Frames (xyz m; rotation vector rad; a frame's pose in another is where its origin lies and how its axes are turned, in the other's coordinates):
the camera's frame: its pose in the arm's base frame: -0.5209 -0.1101 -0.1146 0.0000 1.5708 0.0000
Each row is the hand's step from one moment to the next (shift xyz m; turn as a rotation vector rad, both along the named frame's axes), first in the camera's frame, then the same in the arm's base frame.
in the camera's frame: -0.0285 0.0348 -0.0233 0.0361 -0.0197 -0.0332
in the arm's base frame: -0.0233 0.0348 0.0285 -0.0332 -0.0197 -0.0361
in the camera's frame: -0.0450 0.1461 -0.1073 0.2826 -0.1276 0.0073
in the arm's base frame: -0.1073 0.1461 0.0450 0.0073 -0.1276 -0.2826
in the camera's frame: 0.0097 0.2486 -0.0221 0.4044 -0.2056 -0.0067
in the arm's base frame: -0.0221 0.2486 -0.0097 -0.0067 -0.2056 -0.4044
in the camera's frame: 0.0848 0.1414 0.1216 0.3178 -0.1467 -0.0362
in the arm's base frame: 0.1216 0.1414 -0.0848 -0.0362 -0.1467 -0.3178
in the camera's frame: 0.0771 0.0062 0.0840 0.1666 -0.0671 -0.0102
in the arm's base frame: 0.0840 0.0062 -0.0771 -0.0102 -0.0671 -0.1666
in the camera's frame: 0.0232 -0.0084 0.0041 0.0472 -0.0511 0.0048
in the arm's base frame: 0.0041 -0.0084 -0.0232 0.0048 -0.0511 -0.0472
